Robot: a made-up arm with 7 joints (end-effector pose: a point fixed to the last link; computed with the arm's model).
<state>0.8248 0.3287 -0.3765 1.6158 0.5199 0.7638 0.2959</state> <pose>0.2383 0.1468 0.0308 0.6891 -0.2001 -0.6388 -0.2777</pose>
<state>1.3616 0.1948 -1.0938 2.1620 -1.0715 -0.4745 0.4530</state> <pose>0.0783 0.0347 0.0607 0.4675 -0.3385 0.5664 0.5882</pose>
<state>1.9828 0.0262 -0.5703 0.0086 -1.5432 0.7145 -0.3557</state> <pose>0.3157 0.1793 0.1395 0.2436 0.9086 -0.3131 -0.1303</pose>
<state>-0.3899 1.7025 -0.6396 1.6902 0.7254 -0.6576 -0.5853</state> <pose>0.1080 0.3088 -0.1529 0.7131 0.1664 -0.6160 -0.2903</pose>
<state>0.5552 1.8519 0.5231 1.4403 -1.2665 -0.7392 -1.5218</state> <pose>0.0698 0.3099 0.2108 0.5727 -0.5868 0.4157 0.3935</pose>
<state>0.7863 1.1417 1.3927 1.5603 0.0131 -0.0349 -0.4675</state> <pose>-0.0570 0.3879 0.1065 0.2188 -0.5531 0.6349 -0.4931</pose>
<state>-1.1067 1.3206 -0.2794 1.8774 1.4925 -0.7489 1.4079</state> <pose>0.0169 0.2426 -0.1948 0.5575 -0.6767 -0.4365 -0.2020</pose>
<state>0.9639 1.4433 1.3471 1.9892 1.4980 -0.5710 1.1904</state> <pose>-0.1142 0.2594 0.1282 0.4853 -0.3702 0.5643 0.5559</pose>
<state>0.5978 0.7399 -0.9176 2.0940 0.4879 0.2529 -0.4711</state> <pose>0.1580 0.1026 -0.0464 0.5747 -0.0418 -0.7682 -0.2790</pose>
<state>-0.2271 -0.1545 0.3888 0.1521 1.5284 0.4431 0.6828</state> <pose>-0.0496 0.1297 -0.3382 0.4480 -0.3426 -0.0940 0.8204</pose>
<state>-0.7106 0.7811 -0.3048 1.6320 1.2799 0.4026 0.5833</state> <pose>0.0535 0.2239 -0.2275 0.8506 -0.4961 -0.1408 0.1029</pose>
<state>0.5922 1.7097 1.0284 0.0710 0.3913 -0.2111 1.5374</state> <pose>-0.0273 0.5110 0.0536 0.5217 0.1806 -0.8279 -0.0989</pose>
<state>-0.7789 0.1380 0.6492 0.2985 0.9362 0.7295 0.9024</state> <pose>-0.1977 0.2524 -0.2664 0.5946 -0.2395 -0.0021 0.7675</pose>
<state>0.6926 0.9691 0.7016 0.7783 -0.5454 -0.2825 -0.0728</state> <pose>0.1387 0.4597 -0.0006 0.4633 0.6461 -0.6023 0.0714</pose>
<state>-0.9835 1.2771 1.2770 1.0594 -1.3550 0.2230 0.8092</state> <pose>0.1009 0.4527 0.0070 0.6627 0.5904 0.3170 -0.3343</pose>
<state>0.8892 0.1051 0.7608 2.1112 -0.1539 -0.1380 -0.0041</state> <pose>0.1027 0.2926 0.0754 0.0038 0.3411 -0.9061 0.2503</pose>
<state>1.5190 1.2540 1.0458 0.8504 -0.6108 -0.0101 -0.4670</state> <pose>-0.0322 0.4754 0.0765 0.0206 0.5832 -0.4836 0.6523</pose>
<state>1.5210 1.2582 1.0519 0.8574 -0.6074 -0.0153 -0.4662</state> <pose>-0.0351 0.4746 0.0762 0.0123 0.5825 -0.4832 0.6535</pose>
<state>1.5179 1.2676 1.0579 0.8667 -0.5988 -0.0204 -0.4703</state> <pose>-0.0396 0.4733 0.0764 0.0001 -0.5832 0.4808 -0.6547</pose>
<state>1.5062 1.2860 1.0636 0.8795 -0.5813 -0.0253 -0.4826</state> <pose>-0.0465 0.4711 0.0774 0.0190 -0.5861 0.4753 -0.6559</pose>
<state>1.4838 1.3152 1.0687 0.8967 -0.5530 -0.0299 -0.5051</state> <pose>-0.0563 0.4675 0.0798 0.0462 -0.5914 0.4665 -0.6561</pose>
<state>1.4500 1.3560 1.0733 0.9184 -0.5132 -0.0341 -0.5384</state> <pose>-0.0687 0.4619 0.0841 0.0823 -0.5984 0.4549 -0.6543</pose>
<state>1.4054 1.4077 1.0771 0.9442 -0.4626 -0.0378 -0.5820</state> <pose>-0.0830 0.4539 0.0911 0.1267 -0.6058 0.4423 -0.6491</pose>
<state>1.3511 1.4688 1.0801 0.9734 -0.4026 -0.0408 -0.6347</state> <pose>-0.0979 0.4431 0.1011 0.1778 -0.6120 0.4306 -0.6391</pose>
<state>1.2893 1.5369 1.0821 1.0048 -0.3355 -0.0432 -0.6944</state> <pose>-0.1119 0.4294 0.1142 0.2330 -0.6152 0.4222 -0.6236</pose>
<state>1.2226 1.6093 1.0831 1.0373 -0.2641 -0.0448 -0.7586</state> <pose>-0.1234 0.4130 0.1300 0.2890 -0.6142 0.4189 -0.6031</pose>
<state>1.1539 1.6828 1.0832 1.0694 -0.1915 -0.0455 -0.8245</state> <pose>-0.1314 0.3948 0.1473 0.3422 -0.6084 0.4214 -0.5789</pose>
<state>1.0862 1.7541 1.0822 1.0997 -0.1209 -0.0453 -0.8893</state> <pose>-0.1354 0.3757 0.1651 0.3893 -0.5985 0.4296 -0.5529</pose>
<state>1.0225 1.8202 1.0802 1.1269 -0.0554 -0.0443 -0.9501</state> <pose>-0.1356 0.3571 0.1817 0.4281 -0.5857 0.4421 -0.5274</pose>
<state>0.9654 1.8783 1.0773 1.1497 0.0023 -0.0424 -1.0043</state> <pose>-0.1329 0.3402 0.1963 0.4576 -0.5722 0.4567 -0.5046</pose>
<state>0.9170 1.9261 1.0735 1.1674 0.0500 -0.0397 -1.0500</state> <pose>-0.1285 0.3262 0.2081 0.4780 -0.5600 0.4711 -0.4859</pose>
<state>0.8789 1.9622 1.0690 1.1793 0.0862 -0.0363 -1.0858</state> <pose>-0.1236 0.3156 0.2169 0.4903 -0.5506 0.4832 -0.4723</pose>
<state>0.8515 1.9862 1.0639 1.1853 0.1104 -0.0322 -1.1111</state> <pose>-0.1191 0.3090 0.2229 0.4958 -0.5452 0.4916 -0.4640</pose>
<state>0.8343 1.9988 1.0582 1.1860 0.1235 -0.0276 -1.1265</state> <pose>-0.1155 0.3061 0.2265 0.4961 -0.5438 0.4960 -0.4606</pose>
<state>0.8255 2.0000 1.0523 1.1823 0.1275 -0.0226 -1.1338</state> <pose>-0.1128 0.3067 0.2279 0.4918 -0.5459 0.4969 -0.4618</pose>
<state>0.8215 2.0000 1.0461 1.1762 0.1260 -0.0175 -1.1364</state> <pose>-0.1110 0.3082 0.2286 0.4869 -0.5501 0.4954 -0.4636</pose>
